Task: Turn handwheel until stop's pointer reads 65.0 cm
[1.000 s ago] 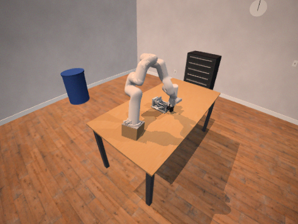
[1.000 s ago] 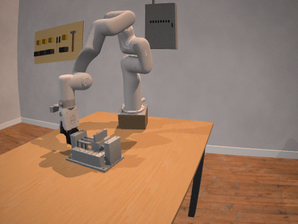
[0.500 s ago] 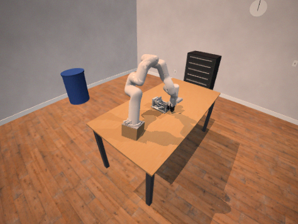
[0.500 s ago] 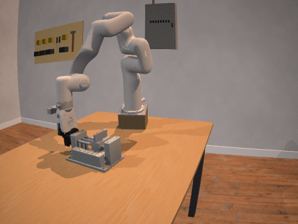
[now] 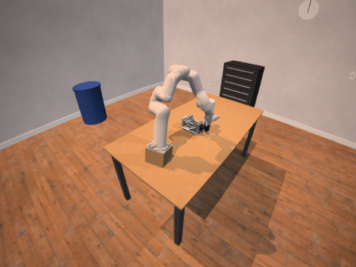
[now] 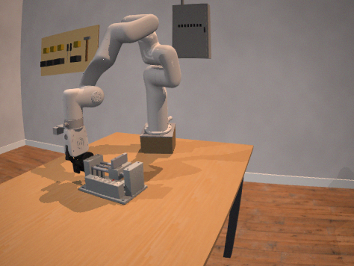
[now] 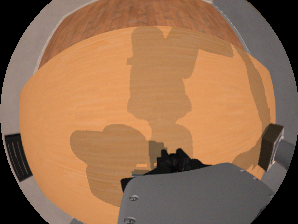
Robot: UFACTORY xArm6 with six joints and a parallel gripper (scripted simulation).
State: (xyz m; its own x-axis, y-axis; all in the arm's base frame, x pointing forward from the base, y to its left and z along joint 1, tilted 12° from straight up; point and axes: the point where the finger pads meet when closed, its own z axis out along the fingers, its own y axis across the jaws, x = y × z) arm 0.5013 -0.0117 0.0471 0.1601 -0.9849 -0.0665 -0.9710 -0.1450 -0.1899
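My hand is 1 cm past the black handwheel and 2 cm to the right of it. The rest, counted from my hand: grey stop fixture: 4 cm behind, 18 cm to the left, 3 cm above.
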